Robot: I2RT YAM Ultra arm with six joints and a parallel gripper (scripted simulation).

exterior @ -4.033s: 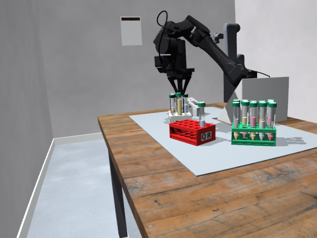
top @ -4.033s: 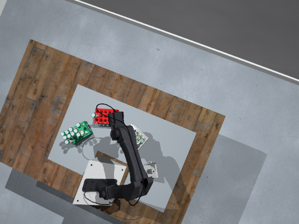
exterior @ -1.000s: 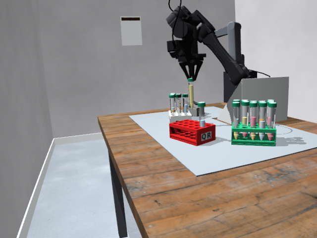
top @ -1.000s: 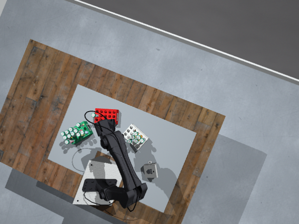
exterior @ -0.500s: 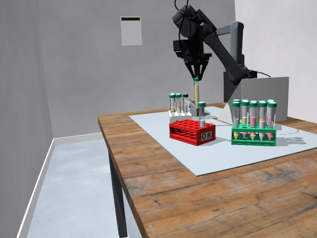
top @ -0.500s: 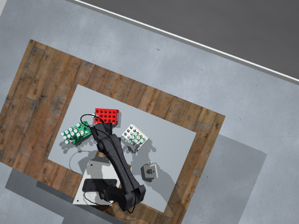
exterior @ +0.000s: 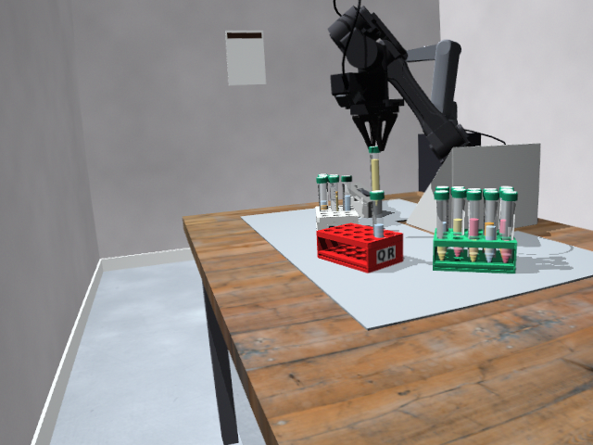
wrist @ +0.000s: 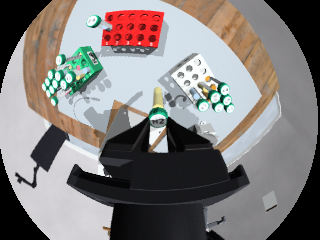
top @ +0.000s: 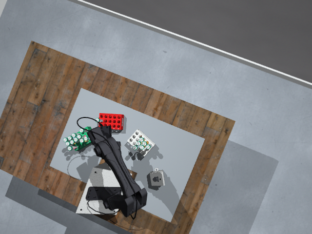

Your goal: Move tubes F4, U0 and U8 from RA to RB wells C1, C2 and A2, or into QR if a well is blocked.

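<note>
Now: hand 10 mm short of the tube with yellow filling and 60 mm above it. From my hand the other things lie so: red rack QR (110 mm ahead, 110 mm to the left, 160 mm below); tube (100 mm ahead, 150 mm to the left, 120 mm below); white rack RB (50 mm ahead, 90 mm to the right, 160 mm below).
</note>
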